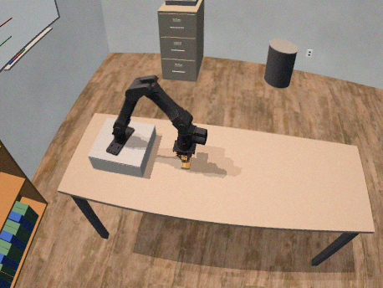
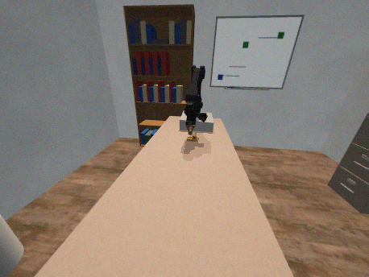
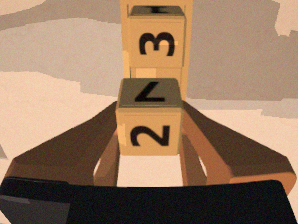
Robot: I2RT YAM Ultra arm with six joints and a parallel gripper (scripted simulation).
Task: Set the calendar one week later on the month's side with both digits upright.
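The calendar tray lies 2 cm to the left of my hand and 5 cm below it. Also, from my hand: wooden digit cube: 3 cm to the left, 4 cm below.
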